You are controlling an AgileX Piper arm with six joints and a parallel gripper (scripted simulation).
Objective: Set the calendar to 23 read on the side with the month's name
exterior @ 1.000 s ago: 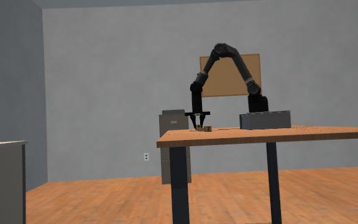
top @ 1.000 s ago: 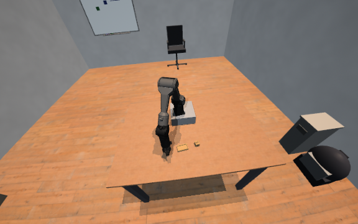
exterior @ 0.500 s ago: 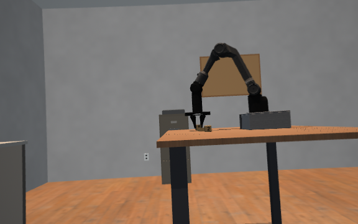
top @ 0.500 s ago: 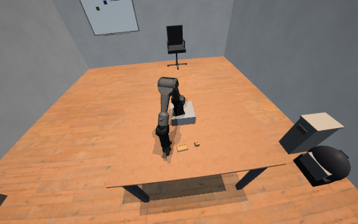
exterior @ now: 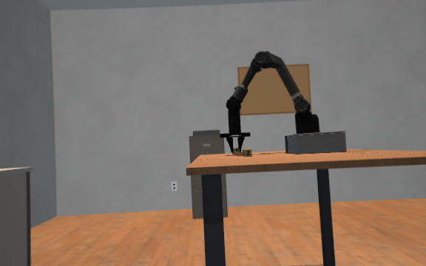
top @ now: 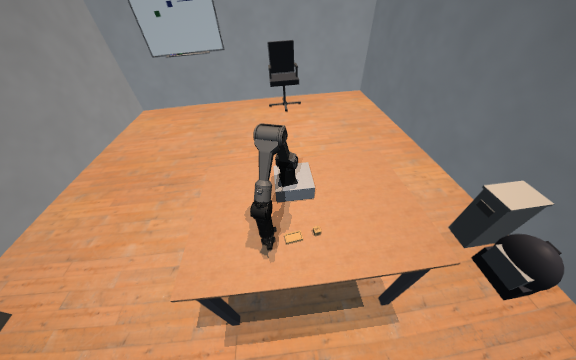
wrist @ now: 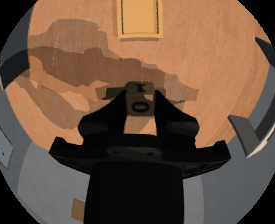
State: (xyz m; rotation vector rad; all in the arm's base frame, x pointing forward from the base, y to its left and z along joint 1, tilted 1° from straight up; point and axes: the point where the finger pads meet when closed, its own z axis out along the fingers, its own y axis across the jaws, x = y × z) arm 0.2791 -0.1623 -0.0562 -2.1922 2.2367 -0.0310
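Now: the tan calendar cube right at my hand. The rest, counted from my hand: tan calendar tray (110 mm to the left, 10 mm below).
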